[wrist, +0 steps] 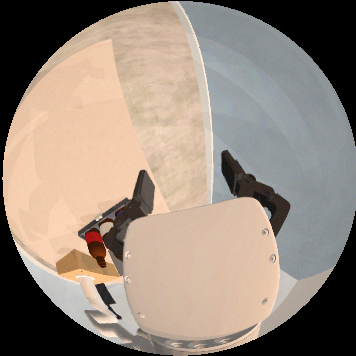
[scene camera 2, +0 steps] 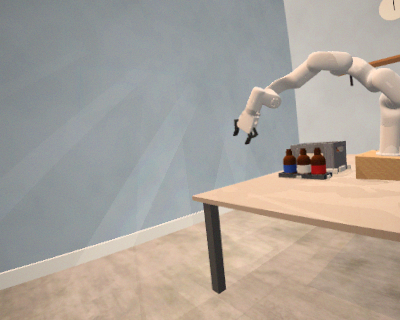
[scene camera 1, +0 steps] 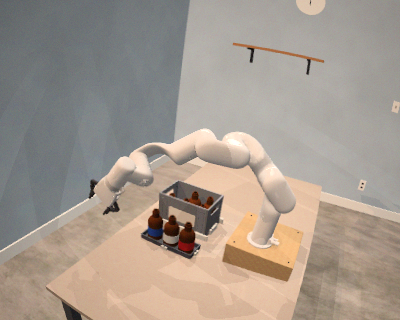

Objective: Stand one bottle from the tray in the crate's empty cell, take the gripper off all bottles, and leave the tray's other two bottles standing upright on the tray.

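Places are measured from the arm's base along level axes (x right, y ahead, z up), in millimetres.
Pixels of known places: gripper, fingertip midpoint: (wrist: 184, 168) (scene camera 2: 240, 139) (scene camera 1: 97, 205); arm's base at its link origin: (wrist: 83, 276) (scene camera 2: 390, 155) (scene camera 1: 259, 240).
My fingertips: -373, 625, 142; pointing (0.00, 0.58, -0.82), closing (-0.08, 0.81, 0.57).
Observation:
For each thing: its top centre in the pictures, then the offset to it from my fingertips, as dx, dy, dz. Level surfaces: height alone.
- dark tray at its top centre: (wrist: 107, 227) (scene camera 1: 170, 239) (scene camera 2: 303, 172) +243, -232, -217
- blue-label bottle at its top centre: (scene camera 1: 156, 209) (scene camera 2: 288, 149) +247, -144, -82
- white-label bottle at its top centre: (wrist: 120, 257) (scene camera 1: 172, 216) (scene camera 2: 302, 148) +246, -234, -82
- red-label bottle at its top centre: (wrist: 102, 266) (scene camera 1: 188, 223) (scene camera 2: 317, 147) +239, -320, -82
- grey crate at its top centre: (scene camera 1: 192, 193) (scene camera 2: 317, 143) +465, -217, -67
- table at its surface level: dz -242
Three brown bottles stand upright on the dark tray (scene camera 1: 177, 250) (scene camera 2: 287, 175) (wrist: 88, 228): a blue-label bottle (scene camera 1: 155, 226) (scene camera 2: 289, 163), a white-label bottle (scene camera 1: 171, 231) (scene camera 2: 303, 163) (wrist: 106, 227) in the middle and a red-label bottle (scene camera 1: 187, 238) (scene camera 2: 318, 163) (wrist: 95, 242). The grey crate (scene camera 1: 200, 220) (scene camera 2: 330, 152) stands directly behind the tray and holds several brown bottles; its empty cell cannot be made out. My gripper (scene camera 1: 98, 205) (scene camera 2: 241, 139) (wrist: 184, 168) is open and empty, high up and beyond the table's edge, on the blue-label bottle's side, apart from all bottles.
The wooden base block (scene camera 1: 257, 260) (scene camera 2: 380, 167) (wrist: 75, 262) carries the arm, to the right of the crate in the first scene view. The table (scene camera 1: 125, 280) (scene camera 2: 300, 200) (wrist: 75, 140) has its edge near the tray. A blue wall (scene camera 1: 90, 75) (scene camera 2: 125, 125) (wrist: 280, 110) stands beyond the gripper.

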